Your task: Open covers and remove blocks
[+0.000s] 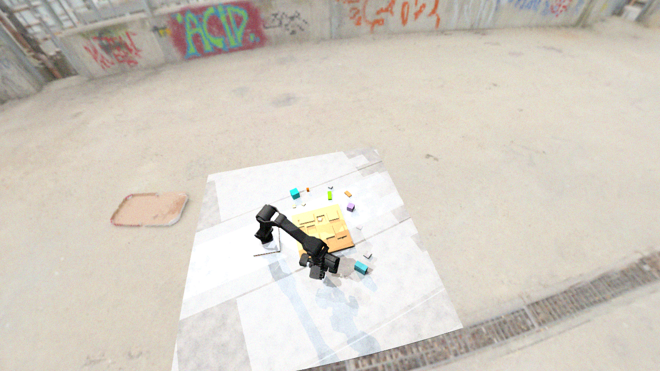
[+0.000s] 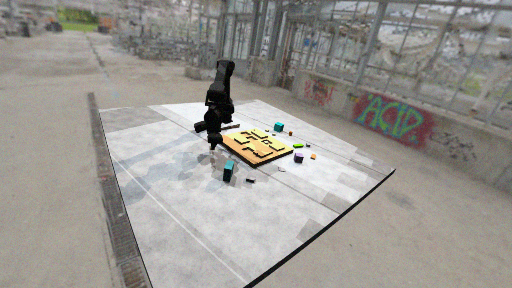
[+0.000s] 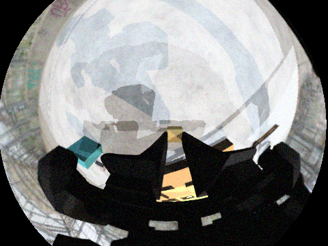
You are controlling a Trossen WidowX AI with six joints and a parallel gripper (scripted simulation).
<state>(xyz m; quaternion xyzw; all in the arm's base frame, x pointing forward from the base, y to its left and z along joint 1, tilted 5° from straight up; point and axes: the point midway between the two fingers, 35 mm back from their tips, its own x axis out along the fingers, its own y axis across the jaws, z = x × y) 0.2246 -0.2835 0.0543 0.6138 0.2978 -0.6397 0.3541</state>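
Right now my gripper tip is 9 cm short of the tan puzzle board and 23 cm to the right of it. Also, from my gripper tip: grey piece: 26 cm ahead, 1 cm to the right, 1 cm below; then teal block: 19 cm ahead, 7 cm to the right, 1 cm above; then purple cube: 30 cm ahead, 30 cm to the left.
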